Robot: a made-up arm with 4 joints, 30 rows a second.
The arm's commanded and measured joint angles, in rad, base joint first. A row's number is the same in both.
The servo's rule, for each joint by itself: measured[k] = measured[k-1] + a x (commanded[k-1-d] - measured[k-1]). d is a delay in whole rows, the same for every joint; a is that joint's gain. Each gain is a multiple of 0.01, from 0.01 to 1. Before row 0 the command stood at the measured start. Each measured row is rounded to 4 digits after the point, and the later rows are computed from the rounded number. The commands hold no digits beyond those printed.
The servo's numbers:
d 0
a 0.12 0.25 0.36 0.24
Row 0, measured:
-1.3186 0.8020 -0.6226 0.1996
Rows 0 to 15, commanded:
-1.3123 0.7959 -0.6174 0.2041
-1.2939 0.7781 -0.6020 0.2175
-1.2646 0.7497 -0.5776 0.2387
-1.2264 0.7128 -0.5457 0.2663
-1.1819 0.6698 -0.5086 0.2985
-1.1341 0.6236 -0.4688 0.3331
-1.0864 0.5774 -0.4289 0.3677
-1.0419 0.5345 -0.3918 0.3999
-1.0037 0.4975 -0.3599 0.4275
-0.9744 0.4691 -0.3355 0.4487
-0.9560 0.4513 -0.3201 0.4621
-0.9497 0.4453 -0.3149 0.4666
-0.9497 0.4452 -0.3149 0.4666
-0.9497 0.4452 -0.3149 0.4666
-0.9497 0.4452 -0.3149 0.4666
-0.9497 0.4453 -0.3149 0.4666
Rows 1 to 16, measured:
-1.3178 0.8005 -0.6207 0.2007
-1.3149 0.7949 -0.6140 0.2047
-1.3089 0.7836 -0.6009 0.2129
-1.2990 0.7659 -0.5810 0.2257
-1.2849 0.7419 -0.5549 0.2432
-1.2668 0.7123 -0.5239 0.2648
-1.2452 0.6786 -0.4897 0.2895
-1.2208 0.6426 -0.4545 0.3160
-1.1947 0.6063 -0.4204 0.3428
-1.1683 0.5720 -0.3898 0.3682
-1.1428 0.5418 -0.3647 0.3907
-1.1196 0.5177 -0.3468 0.4089
-1.0992 0.4996 -0.3353 0.4227
-1.0813 0.4860 -0.3280 0.4332
-1.0655 0.4758 -0.3233 0.4412
-1.0516 0.4682 -0.3203 0.4473

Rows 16 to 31, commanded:
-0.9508 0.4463 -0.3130 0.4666
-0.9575 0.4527 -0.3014 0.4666
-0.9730 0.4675 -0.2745 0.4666
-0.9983 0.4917 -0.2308 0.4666
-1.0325 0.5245 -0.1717 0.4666
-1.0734 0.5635 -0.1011 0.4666
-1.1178 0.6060 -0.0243 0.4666
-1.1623 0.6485 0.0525 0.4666
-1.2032 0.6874 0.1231 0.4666
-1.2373 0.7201 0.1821 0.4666
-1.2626 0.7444 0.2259 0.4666
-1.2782 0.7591 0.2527 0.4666
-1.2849 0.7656 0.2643 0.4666
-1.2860 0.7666 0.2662 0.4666
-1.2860 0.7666 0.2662 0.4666
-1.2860 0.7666 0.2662 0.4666
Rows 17 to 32, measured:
-1.0395 0.4627 -0.3177 0.4519
-1.0297 0.4602 -0.3118 0.4554
-1.0229 0.4620 -0.2984 0.4581
-1.0199 0.4694 -0.2741 0.4601
-1.0214 0.4832 -0.2372 0.4617
-1.0276 0.5033 -0.1882 0.4629
-1.0384 0.5290 -0.1292 0.4638
-1.0533 0.5589 -0.0638 0.4645
-1.0713 0.5910 0.0035 0.4650
-1.0912 0.6233 0.0678 0.4654
-1.1118 0.6536 0.1247 0.4657
-1.1318 0.6800 0.1708 0.4659
-1.1502 0.7014 0.2045 0.4661
-1.1665 0.7177 0.2267 0.4662
-1.1808 0.7299 0.2409 0.4663
-1.1934 0.7391 0.2500 0.4664

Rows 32 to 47, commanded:
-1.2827 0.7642 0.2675 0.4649
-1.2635 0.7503 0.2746 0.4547
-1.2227 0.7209 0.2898 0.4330
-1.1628 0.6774 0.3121 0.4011
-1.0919 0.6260 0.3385 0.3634
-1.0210 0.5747 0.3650 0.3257
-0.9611 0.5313 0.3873 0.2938
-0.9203 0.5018 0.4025 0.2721
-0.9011 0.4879 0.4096 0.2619
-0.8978 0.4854 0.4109 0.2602
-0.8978 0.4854 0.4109 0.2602
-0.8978 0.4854 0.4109 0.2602
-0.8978 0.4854 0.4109 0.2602
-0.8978 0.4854 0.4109 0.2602
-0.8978 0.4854 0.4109 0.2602
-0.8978 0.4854 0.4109 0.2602
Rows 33 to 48, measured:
-1.2041 0.7454 0.2563 0.4660
-1.2112 0.7466 0.2629 0.4633
-1.2126 0.7402 0.2726 0.4560
-1.2066 0.7245 0.2868 0.4428
-1.1928 0.6999 0.3054 0.4237
-1.1722 0.6686 0.3269 0.4002
-1.1469 0.6343 0.3486 0.3747
-1.1197 0.6012 0.3680 0.3501
-1.0935 0.5729 0.3830 0.3289
-1.0700 0.5510 0.3930 0.3124
-1.0493 0.5346 0.3994 0.2999
-1.0311 0.5223 0.4035 0.2904
-1.0151 0.5131 0.4062 0.2832
-1.0010 0.5062 0.4079 0.2777
-0.9886 0.5010 0.4090 0.2735
-0.9777 0.4971 0.4097 0.2703

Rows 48 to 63, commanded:
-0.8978 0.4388 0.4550 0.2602
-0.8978 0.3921 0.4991 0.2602
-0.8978 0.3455 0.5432 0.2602
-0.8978 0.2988 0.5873 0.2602
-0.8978 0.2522 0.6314 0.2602
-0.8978 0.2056 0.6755 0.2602
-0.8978 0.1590 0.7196 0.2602
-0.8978 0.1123 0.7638 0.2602
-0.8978 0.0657 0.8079 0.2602
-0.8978 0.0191 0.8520 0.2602
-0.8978 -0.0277 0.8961 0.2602
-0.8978 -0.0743 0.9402 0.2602
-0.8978 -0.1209 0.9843 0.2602
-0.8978 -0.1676 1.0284 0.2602
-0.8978 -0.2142 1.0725 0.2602
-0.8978 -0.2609 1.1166 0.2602
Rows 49 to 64, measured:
-0.9681 0.4825 0.4260 0.2679
-0.9597 0.4599 0.4523 0.2661
-0.9523 0.4313 0.4850 0.2647
-0.9458 0.3982 0.5218 0.2636
-0.9400 0.3617 0.5613 0.2628
-0.9349 0.3227 0.6024 0.2622
-0.9304 0.2818 0.6446 0.2617
-0.9265 0.2394 0.6875 0.2613
-0.9231 0.1960 0.7308 0.2610
-0.9201 0.1518 0.7744 0.2608
-0.9174 0.1069 0.8182 0.2607
-0.9150 0.0616 0.8621 0.2606
-0.9129 0.0160 0.9061 0.2605
-0.9111 -0.0299 0.9501 0.2604
-0.9095 -0.0760 0.9942 0.2604
-0.9081 -0.1222 1.0383 0.2604

